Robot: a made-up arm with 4 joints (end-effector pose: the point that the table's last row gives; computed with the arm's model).
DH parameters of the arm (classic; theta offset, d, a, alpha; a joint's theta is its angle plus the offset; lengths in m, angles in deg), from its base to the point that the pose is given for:
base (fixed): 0 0.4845 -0.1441 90
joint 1: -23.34 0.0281 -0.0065 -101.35
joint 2: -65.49 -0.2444 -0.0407 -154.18
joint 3: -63.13 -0.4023 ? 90
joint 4: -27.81 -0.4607 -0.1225 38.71
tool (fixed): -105.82 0.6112 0 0
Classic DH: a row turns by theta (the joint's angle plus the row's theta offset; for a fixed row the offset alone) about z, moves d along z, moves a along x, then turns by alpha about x.
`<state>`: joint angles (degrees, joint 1 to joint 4).
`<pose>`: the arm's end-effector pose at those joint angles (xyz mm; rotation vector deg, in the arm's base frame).
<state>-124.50 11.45 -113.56 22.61</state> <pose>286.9 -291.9 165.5 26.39 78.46 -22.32</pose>
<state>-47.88 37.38 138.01 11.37</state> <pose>318.5 68.7 774.4 132.08 26.55 84.82</pose>
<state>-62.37 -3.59 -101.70 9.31</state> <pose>266.8 -321.1 809.7 14.75 14.03 -25.27</pose>
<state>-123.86 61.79 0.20 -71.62</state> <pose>24.8 -469.9 739.4 -50.54 31.91 -121.58</pose>
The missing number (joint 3, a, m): -0.0636
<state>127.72 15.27 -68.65 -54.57</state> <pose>-93.3 -528.1 291.2 119.56 -110.91 64.57</pose>
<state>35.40 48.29 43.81 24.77</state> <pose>-587.8 -235.0 883.2 -5.40 -51.13 -106.28</pose>
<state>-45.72 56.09 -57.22 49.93</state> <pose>309.1 -301.3 771.9 11.53 8.56 1.46</pose>
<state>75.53 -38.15 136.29 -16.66</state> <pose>-402.5 177.5 853.9 7.03 -50.89 74.80</pose>
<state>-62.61 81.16 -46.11 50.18</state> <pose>386.5 -308.8 469.5 24.96 33.15 3.47</pose>
